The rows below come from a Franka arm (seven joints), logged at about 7 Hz.
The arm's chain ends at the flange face. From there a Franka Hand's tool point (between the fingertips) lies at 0.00 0.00 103.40 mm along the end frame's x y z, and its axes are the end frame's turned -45 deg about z.
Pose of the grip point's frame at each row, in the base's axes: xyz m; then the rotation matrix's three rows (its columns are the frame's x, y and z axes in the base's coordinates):
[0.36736, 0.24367, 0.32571], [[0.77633, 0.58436, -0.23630], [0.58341, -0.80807, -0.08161], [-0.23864, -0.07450, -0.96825]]
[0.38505, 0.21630, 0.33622], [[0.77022, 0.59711, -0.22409], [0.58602, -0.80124, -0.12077], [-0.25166, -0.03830, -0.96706]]
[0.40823, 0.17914, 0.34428], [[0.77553, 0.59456, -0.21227], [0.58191, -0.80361, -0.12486], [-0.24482, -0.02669, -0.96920]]
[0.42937, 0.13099, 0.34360], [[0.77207, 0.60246, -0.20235], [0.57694, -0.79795, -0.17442], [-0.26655, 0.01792, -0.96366]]
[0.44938, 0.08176, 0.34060], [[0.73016, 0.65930, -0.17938], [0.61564, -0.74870, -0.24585], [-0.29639, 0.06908, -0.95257]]
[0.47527, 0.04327, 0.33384], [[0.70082, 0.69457, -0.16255], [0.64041, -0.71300, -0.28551], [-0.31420, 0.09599, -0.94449]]
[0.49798, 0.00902, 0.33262], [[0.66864, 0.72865, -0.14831], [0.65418, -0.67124, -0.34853], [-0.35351, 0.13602, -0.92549]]
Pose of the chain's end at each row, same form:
[0.39179, 0.25211, 0.42583], [[0.96215, -0.13574, -0.23630], [-0.15886, -0.98392, -0.08161], [-0.22142, 0.11606, -0.96825]]
[0.40822, 0.22879, 0.43621], [[0.96685, -0.12241, -0.22409], [-0.15218, -0.98094, -0.12077], [-0.20503, 0.15087, -0.96706]]
[0.43018, 0.19205, 0.44450], [[0.96880, -0.12797, -0.21227], [-0.15677, -0.97971, -0.12486], [-0.19199, 0.15424, -0.96920]]
[0.45029, 0.14903, 0.44324], [[0.97194, -0.11993, -0.20235], [-0.15628, -0.97219, -0.17442], [-0.17581, 0.20115, -0.96366]]
[0.46793, 0.10718, 0.43910], [[0.98250, -0.05011, -0.17938], [-0.09409, -0.96473, -0.24585], [-0.16073, 0.25843, -0.95257]]
[0.49208, 0.07279, 0.43150], [[0.98669, -0.00442, -0.16255], [-0.05133, -0.95701, -0.28551], [-0.15430, 0.29005, -0.94449]]
[0.51332, 0.04506, 0.42832], [[0.98803, 0.04243, -0.14831], [-0.01206, -0.93721, -0.34853], [-0.15379, 0.34615, -0.92549]]

